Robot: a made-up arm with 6 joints.
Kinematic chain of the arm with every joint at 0, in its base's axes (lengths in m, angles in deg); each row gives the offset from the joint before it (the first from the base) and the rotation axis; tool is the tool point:
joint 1: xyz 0 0 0.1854 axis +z
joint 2: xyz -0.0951 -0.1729 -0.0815 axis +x
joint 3: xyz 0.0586 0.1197 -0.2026 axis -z
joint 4: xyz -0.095 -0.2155 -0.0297 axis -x
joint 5: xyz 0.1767 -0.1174 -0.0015 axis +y
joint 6: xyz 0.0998 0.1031 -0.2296 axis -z
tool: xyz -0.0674 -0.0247 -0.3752
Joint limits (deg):
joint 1: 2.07..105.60
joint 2: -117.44..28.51
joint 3: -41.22..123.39
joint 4: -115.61..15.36
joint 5: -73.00..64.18
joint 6: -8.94..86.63
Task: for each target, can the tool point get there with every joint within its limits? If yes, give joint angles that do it. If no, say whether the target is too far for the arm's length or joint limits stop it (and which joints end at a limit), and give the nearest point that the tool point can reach.
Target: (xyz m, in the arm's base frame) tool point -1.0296 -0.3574 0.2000
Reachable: no: joint limits stop it (at a limit: joint 2, joint 4, joint 5, joint 6) | nearest point -0.6373 -0.2212 -0.0204 | short by 0.470 m
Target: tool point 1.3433 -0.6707 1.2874
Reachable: no: too far | nearest point 0.7654 -0.3822 0.6628 | short by 0.898 m
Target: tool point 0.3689 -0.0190 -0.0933
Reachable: yes | joints 21.69 -43.77 90.72 -98.19 14.50 47.10
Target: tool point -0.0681 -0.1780 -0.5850
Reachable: yes | joints 44.47 -34.57 54.64 -42.37 51.73 64.36
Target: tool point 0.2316 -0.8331 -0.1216
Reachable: yes | joints 13.03 -101.33 72.18 -38.36 32.29 60.85
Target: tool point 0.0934 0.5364 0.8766
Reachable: no: joint limits stop it (at a limit: joint 1, joint 2, joint 4, joint 6) | nearest point 0.1742 0.4380 0.7100 | short by 0.210 m
